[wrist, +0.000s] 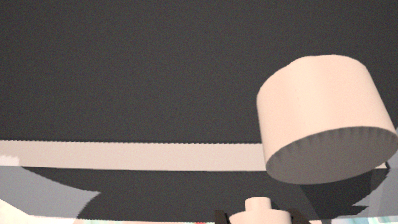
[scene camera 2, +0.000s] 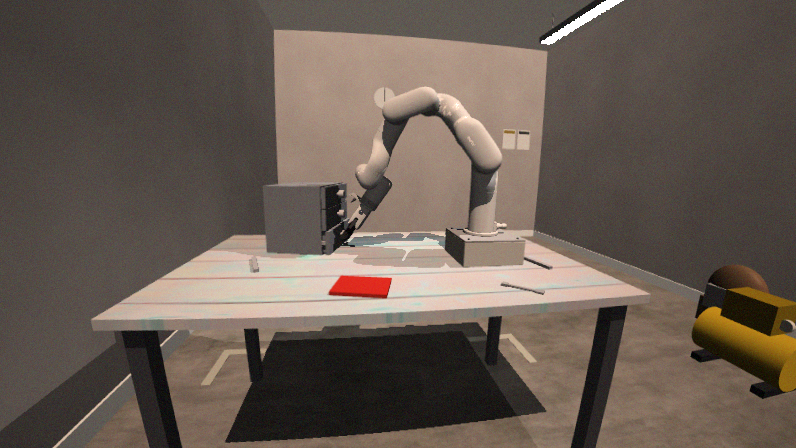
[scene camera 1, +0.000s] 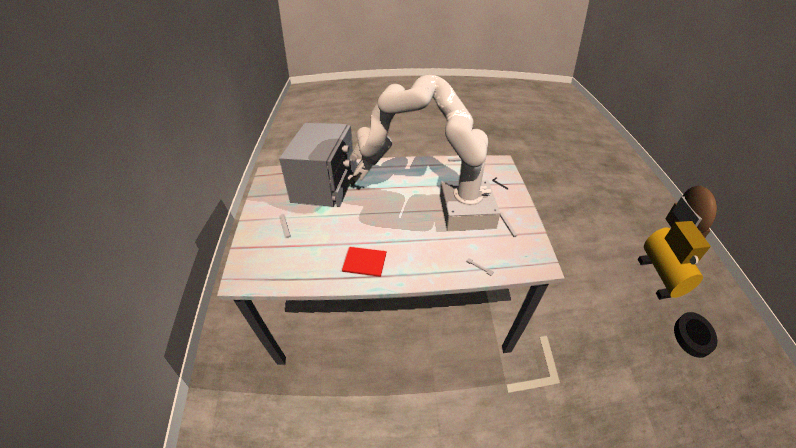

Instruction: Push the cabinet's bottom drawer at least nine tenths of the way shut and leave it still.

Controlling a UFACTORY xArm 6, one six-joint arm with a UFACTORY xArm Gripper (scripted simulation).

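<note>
There's a drawer (wrist: 111,77) that I can see, and a flat red square (scene camera 2: 356,286) as well. I can see the square in scene camera 1 too, at (scene camera 1: 363,261), but in the wrist view the square is out of frame.
</note>
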